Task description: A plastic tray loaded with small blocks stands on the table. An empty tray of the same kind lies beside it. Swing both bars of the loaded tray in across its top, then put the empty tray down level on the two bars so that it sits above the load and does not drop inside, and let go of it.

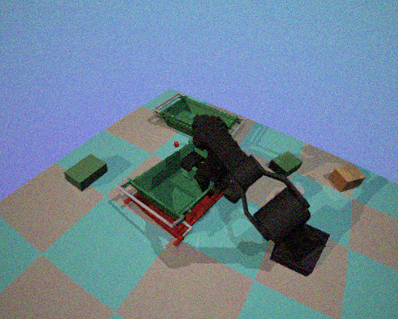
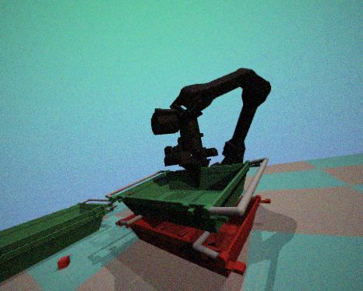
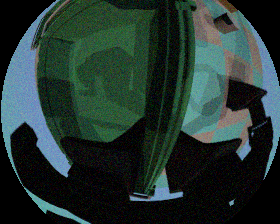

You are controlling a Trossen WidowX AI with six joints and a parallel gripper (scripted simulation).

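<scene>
The green tray lies 80 mm ahead of my gripper tip, 20 mm to the right of it and 20 mm above it. Also, from my gripper tip: grey cylinder: 250 mm behind, 210 mm to the right, 60 mm below; small red block: 240 mm ahead, 250 mm to the right, 90 mm below; red cube: 80 mm behind, 290 mm to the right, 90 mm below.
</scene>
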